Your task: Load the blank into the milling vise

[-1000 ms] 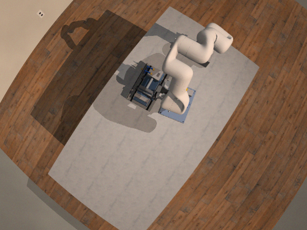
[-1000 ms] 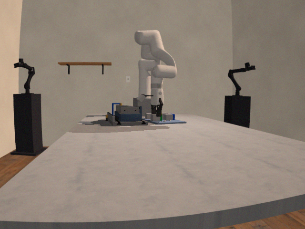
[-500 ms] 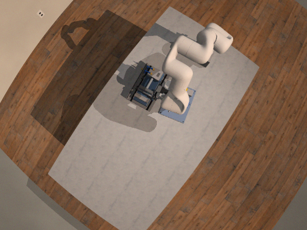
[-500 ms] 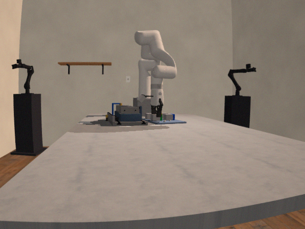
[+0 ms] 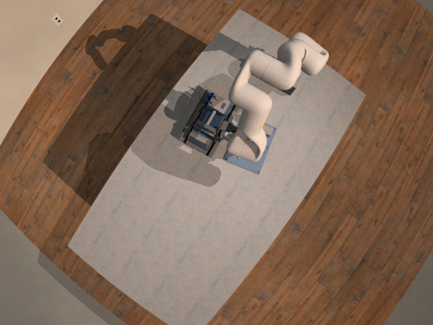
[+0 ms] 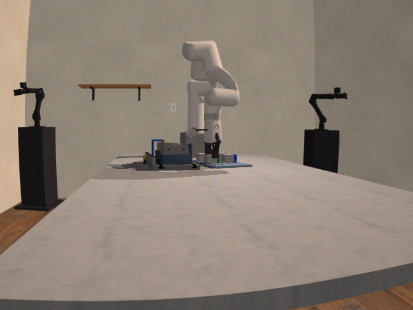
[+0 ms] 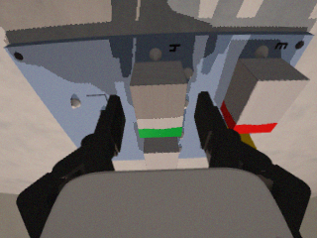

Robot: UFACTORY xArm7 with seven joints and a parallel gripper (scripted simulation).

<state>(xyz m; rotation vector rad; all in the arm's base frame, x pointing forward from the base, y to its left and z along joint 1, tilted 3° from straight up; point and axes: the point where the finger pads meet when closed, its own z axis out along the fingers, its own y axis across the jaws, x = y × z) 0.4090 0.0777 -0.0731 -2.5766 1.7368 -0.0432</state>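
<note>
My hand is 20 mm above the green-ended blank. Also, from my hand: blue infeed plate 20 mm behind, 40 mm to the left, 40 mm below; then red-ended blank 80 mm behind, 30 mm to the right, 20 mm below; then blue-ended blank 30 mm behind, 80 mm to the left, 20 mm below.
</note>
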